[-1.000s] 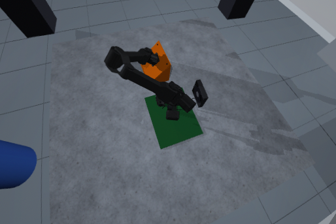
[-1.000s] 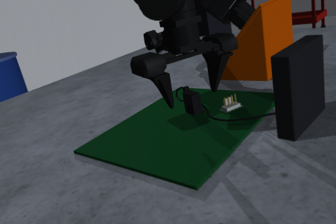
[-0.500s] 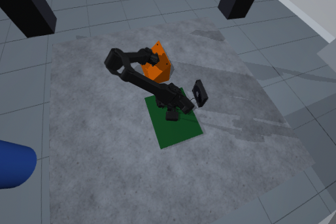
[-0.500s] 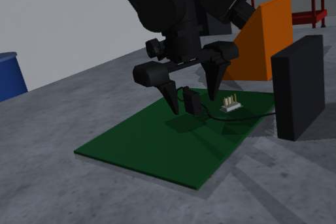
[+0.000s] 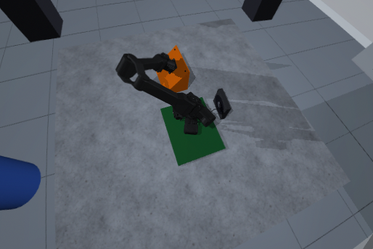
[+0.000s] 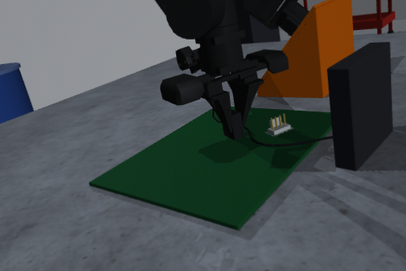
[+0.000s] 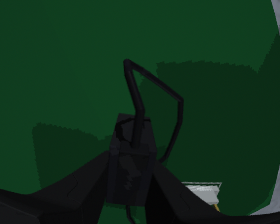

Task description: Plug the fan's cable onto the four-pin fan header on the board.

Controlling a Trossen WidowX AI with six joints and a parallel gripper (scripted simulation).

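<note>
Now: the green board 3 cm below my gripper tip and 3 cm ahead of it. Round my gripper tip: black fan (17 cm to the left, 4 cm above, 3 cm behind); then white four-pin fan header (5 cm to the left, 4 cm behind, 2 cm below); then black fan plug (1 cm to the right, 1 cm above).
</note>
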